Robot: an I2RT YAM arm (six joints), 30 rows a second.
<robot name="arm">
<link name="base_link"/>
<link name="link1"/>
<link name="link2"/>
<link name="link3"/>
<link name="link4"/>
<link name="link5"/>
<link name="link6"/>
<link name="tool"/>
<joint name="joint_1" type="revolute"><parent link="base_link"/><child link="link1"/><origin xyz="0 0 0.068" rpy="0 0 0"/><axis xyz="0 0 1"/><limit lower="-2.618" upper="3.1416"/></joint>
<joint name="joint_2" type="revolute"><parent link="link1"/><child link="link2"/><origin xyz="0.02 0.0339 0.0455" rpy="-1.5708 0 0"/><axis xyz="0 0 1"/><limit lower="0" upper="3.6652"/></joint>
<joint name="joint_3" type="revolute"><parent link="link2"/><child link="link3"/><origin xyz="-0.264 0 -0.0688" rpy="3.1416 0 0"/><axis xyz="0 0 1"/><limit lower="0" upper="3.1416"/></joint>
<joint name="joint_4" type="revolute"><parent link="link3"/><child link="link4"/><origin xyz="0.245 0.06 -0.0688" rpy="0 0 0"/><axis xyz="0 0 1"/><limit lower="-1.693" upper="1.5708"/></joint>
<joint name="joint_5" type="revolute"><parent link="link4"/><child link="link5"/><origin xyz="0.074 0.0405 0.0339" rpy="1.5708 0 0"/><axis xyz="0 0 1"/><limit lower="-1.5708" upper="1.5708"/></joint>
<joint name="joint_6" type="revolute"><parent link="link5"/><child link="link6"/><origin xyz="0.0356 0 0.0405" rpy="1.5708 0 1.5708"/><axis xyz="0 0 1"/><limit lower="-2.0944" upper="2.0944"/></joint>
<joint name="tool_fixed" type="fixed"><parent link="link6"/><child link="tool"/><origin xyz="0 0 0" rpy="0 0 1.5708"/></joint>
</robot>
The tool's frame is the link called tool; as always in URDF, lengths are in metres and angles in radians.
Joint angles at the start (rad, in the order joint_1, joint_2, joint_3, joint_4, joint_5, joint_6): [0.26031 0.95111 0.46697 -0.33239 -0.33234 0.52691]
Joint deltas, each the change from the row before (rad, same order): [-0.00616 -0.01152 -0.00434 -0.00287 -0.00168 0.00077]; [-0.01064 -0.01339 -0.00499 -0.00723 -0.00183 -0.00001]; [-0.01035 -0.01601 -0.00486 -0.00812 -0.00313 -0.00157]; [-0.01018 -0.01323 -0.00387 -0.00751 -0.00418 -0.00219]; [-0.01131 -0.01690 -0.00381 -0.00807 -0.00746 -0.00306]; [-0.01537 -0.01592 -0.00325 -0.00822 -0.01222 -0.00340]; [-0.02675 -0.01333 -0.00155 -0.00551 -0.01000 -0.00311]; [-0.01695 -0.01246 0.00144 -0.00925 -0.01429 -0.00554]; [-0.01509 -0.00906 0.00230 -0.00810 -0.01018 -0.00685]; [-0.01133 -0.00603 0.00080 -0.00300 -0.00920 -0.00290]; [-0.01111 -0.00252 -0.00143 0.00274 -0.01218 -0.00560]
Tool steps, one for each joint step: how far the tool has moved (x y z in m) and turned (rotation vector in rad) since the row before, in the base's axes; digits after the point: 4 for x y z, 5 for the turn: [-0.0013 -0.0015 0.0003 0.00270 -0.00349 -0.00554]; [-0.0016 -0.0023 0.0001 0.00157 -0.00081 -0.00937]; [-0.0019 -0.0023 0.0004 0.00205 -0.00316 -0.00712]; [-0.0016 -0.0021 0.0003 0.00213 -0.00216 -0.00580]; [-0.0019 -0.0022 0.0009 0.00460 -0.00519 -0.00406]; [-0.0017 -0.0026 0.0009 0.00754 -0.00420 -0.00456]; [-0.0006 -0.0044 0.0012 0.00635 -0.00634 -0.01767]; [-0.0010 -0.0026 0.0018 0.00749 -0.00557 -0.00322]; [-0.0007 -0.0023 0.0016 0.00353 -0.00543 -0.00341]; [-0.0004 -0.0016 0.0010 0.00519 -0.00432 -0.00292]; [0.0000 -0.0015 0.0002 0.00557 -0.00544 0.00117]
